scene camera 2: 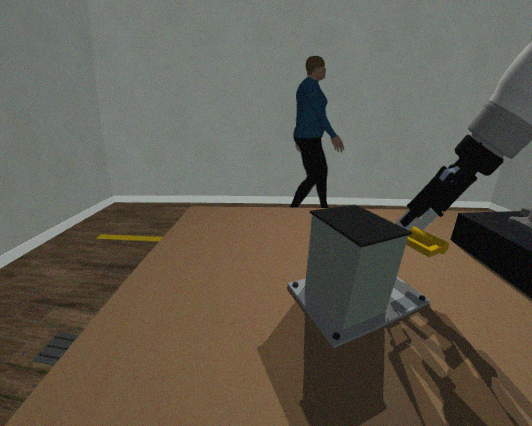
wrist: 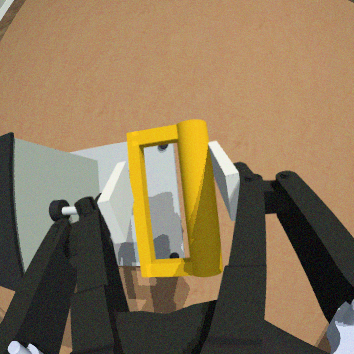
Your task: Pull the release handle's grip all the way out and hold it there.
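The release handle's yellow grip [scene camera 2: 430,246] [wrist: 196,200] is a frame with one thick rounded bar. It stands out to the right of a grey-green housing [scene camera 2: 350,270] [wrist: 55,190] with a black top, apart from it. The housing stands on a light metal base plate [scene camera 2: 370,325] [wrist: 107,151] with dark bolts. My gripper [scene camera 2: 416,223] [wrist: 169,168] is shut on the grip, with one light pad on each side of it in the wrist view. The connection between grip and housing is hidden in both views.
The brown table [scene camera 2: 200,300] [wrist: 250,60] carries the base plate. A black box [scene camera 2: 492,250] stands at the right. A short light pin [wrist: 68,210] with a dark round end shows beside the left finger. A person [scene camera 2: 311,115] in blue is beyond the table.
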